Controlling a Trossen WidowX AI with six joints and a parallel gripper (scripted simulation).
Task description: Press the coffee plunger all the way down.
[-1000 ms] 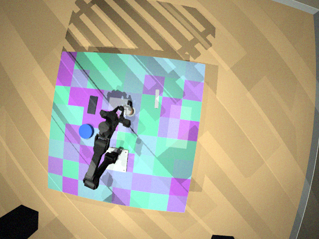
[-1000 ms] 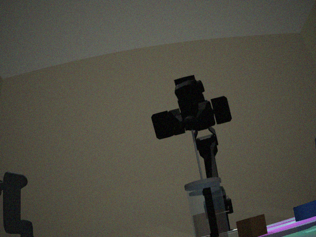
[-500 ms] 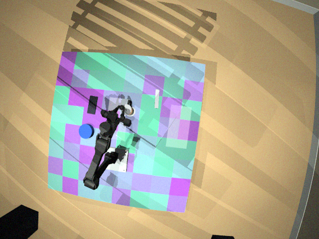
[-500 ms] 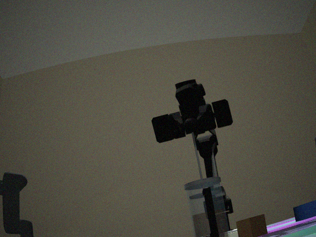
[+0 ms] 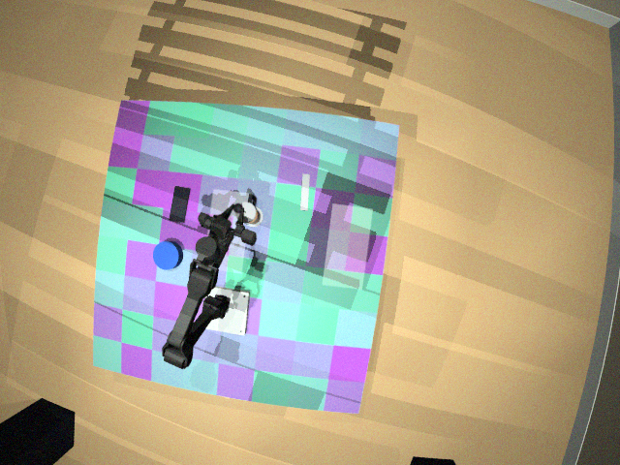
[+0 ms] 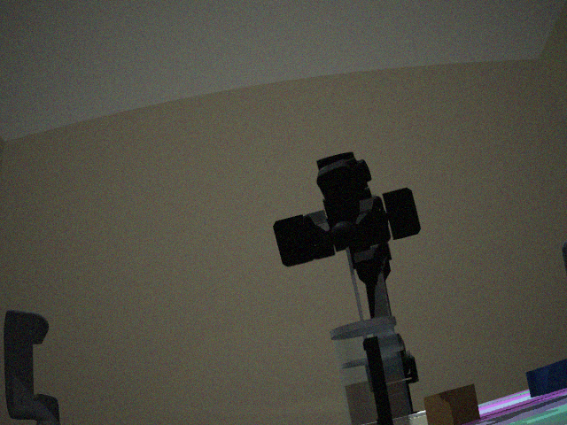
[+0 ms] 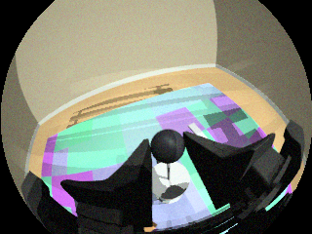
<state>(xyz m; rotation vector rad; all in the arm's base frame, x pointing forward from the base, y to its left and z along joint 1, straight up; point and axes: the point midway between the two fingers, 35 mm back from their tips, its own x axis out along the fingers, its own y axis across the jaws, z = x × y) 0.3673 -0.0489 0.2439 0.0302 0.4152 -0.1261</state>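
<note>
Now: the coffee press 130 mm below my gripper tip. From my gripper tip the other things lie so: black slab 330 mm to the left, 250 mm below, 40 mm behind; blue cylinder 330 mm to the left, 260 mm behind, 240 mm below; orange block 230 mm below, 120 mm behind, 100 mm to the left.
</note>
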